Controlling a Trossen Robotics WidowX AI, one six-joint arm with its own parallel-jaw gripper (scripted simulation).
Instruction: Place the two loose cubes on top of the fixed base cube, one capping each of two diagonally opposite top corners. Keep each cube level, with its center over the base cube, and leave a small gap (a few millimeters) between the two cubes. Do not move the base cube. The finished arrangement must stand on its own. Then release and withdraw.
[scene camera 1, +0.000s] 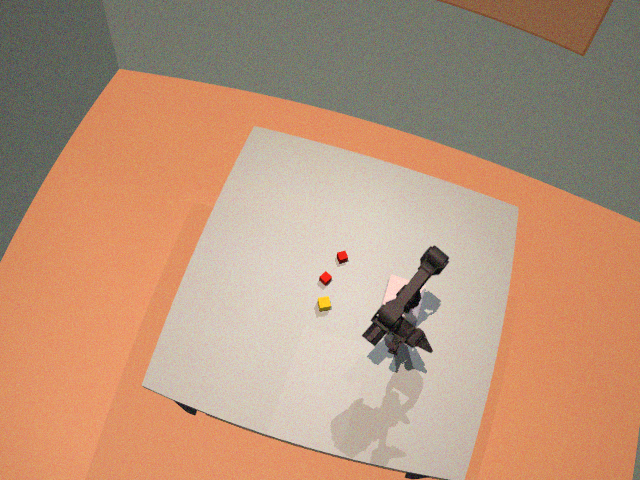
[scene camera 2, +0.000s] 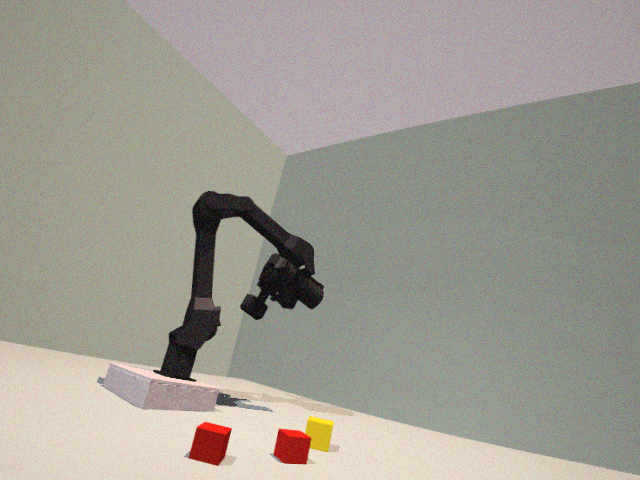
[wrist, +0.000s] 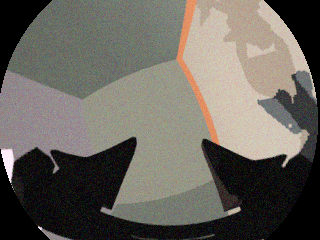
Labels:
my gripper: scene camera 1 429, 351; scene camera 2 253, 291; wrist 169, 142

